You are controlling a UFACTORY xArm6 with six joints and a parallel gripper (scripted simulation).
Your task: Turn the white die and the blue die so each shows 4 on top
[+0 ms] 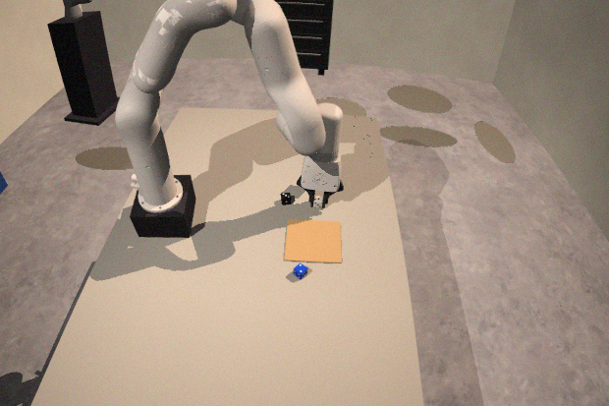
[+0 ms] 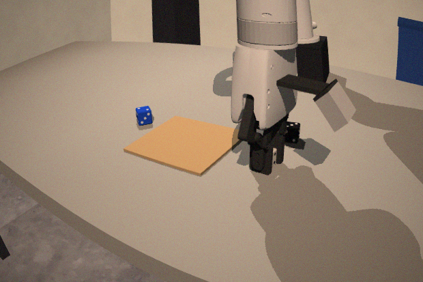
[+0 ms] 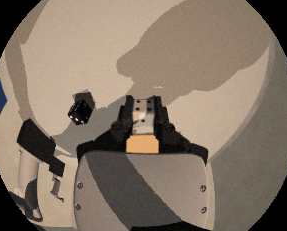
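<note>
The black die is 90 mm behind my hand, 10 mm to the right of it and 10 mm below it. Round my hand: white die: 10 mm below; then blue die: 10 mm ahead, 250 mm to the right, 10 mm below; then orange mat: 10 mm ahead, 140 mm to the right, 20 mm below.
</note>
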